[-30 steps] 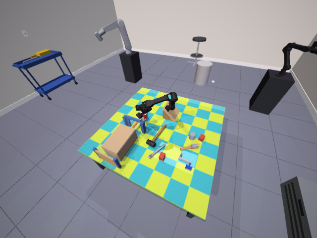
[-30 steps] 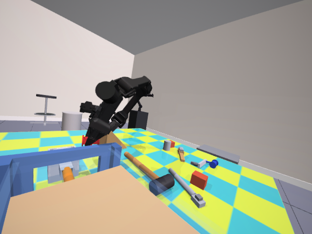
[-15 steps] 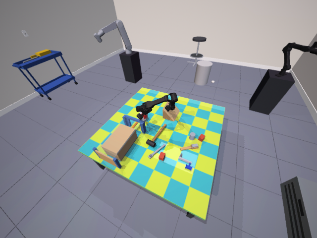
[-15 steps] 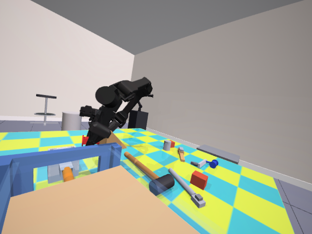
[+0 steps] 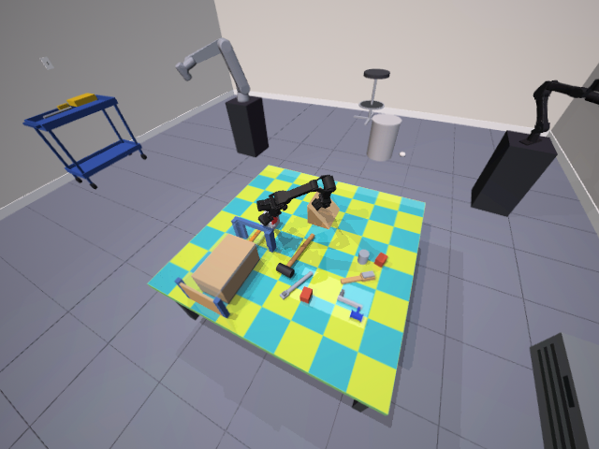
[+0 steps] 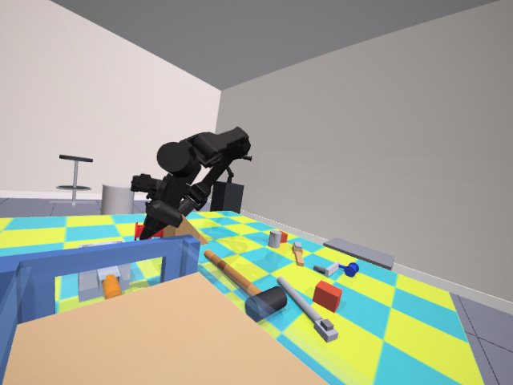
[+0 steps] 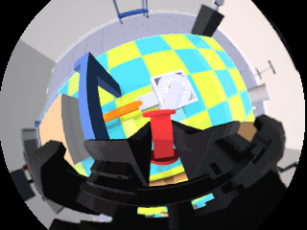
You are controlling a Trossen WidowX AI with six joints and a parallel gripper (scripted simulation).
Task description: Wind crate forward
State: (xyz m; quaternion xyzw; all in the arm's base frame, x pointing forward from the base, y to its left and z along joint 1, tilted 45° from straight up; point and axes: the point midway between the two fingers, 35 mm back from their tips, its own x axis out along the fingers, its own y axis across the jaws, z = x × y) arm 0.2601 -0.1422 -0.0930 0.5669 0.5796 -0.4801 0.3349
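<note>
The red grip is 10 mm to the left of my gripper tip. Also, from my gripper tip: brush (590 mm to the left, 110 mm below, 60 mm ahead); then winch handle (30 mm below, 20 mm behind, 10 mm to the right); then grey winch (100 mm below, 80 mm behind, 70 mm to the right).
</note>
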